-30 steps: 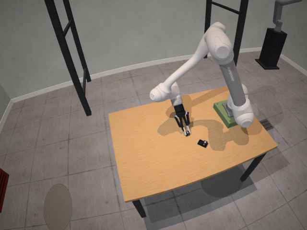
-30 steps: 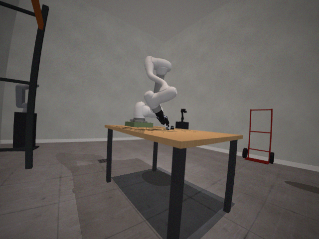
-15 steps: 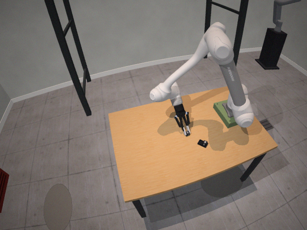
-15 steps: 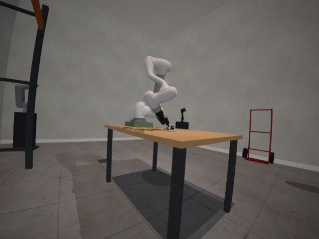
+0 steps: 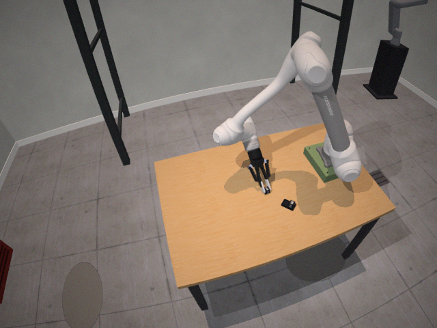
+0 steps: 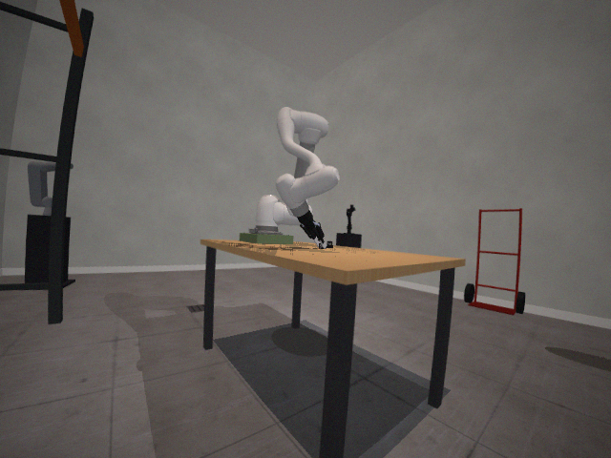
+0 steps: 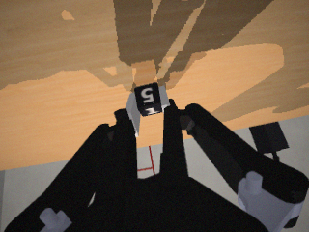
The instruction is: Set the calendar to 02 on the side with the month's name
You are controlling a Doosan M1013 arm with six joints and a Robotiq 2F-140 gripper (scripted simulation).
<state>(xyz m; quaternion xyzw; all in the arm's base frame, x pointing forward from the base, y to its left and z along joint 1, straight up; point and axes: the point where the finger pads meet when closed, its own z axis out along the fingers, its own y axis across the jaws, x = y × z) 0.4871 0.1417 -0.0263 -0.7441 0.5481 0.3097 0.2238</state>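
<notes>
My gripper is now 2 cm to the right of the black number cube, 2 cm above it and 1 cm past it.
</notes>
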